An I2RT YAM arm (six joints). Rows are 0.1 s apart.
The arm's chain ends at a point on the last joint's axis. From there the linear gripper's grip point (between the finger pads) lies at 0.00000 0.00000 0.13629 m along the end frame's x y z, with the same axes.
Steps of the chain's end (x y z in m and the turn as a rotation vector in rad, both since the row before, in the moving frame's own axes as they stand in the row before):
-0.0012, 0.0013, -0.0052, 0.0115, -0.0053, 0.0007
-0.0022, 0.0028, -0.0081, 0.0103, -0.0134, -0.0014
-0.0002, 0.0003, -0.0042, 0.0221, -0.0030, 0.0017
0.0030, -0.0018, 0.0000, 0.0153, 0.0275, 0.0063
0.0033, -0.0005, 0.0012, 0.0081, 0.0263, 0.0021
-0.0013, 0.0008, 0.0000, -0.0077, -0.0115, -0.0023
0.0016, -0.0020, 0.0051, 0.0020, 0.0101, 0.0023
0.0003, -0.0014, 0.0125, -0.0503, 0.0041, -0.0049
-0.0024, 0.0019, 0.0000, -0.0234, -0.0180, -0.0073
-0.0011, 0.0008, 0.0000, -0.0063, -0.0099, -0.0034
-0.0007, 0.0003, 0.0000, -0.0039, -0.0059, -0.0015
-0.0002, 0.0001, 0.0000, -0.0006, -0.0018, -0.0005
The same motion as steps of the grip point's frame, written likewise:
-0.0019, -0.0003, -0.0052, 0.0115, -0.0053, 0.0007
-0.0040, 0.0014, -0.0081, 0.0103, -0.0134, -0.0014
-0.0006, -0.0027, -0.0042, 0.0221, -0.0030, 0.0017
0.0068, -0.0039, -0.0001, 0.0153, 0.0275, 0.0063
0.0069, -0.0016, 0.0011, 0.0081, 0.0263, 0.0021
-0.0029, 0.0019, 0.0000, -0.0077, -0.0115, -0.0023
0.0030, -0.0023, 0.0051, 0.0020, 0.0101, 0.0023
0.0009, 0.0055, 0.0123, -0.0503, 0.0041, -0.0049
-0.0048, 0.0051, -0.0001, -0.0234, -0.0180, -0.0073
-0.0024, 0.0017, 0.0000, -0.0063, -0.0099, -0.0034
-0.0015, 0.0008, 0.0000, -0.0039, -0.0059, -0.0015
-0.0004, 0.0002, 0.0000, -0.0006, -0.0018, -0.0005

